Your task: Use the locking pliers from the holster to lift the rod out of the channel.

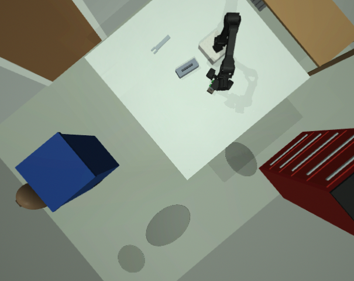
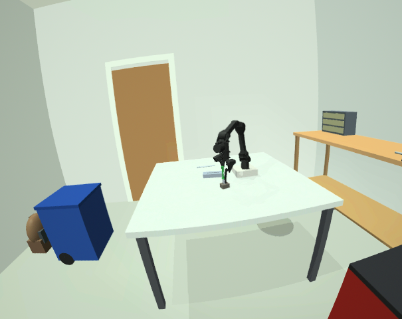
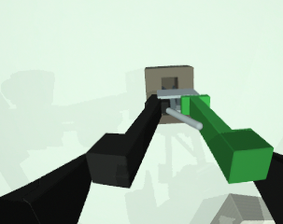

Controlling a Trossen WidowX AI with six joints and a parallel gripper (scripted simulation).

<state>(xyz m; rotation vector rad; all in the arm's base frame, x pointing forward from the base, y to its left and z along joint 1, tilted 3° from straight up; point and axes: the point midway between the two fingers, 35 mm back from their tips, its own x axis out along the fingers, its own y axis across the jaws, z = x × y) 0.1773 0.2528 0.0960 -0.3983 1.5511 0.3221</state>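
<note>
My gripper tip is 120 mm above the brown holster and 10 mm short of it. Round my gripper tip: grey channel block: 250 mm to the right, 110 mm below, 100 mm ahead; flat grey wrench-like tool: 520 mm to the right, 200 mm ahead, 130 mm below; dark rod: 250 mm to the right, 120 mm below, 100 mm ahead.
</note>
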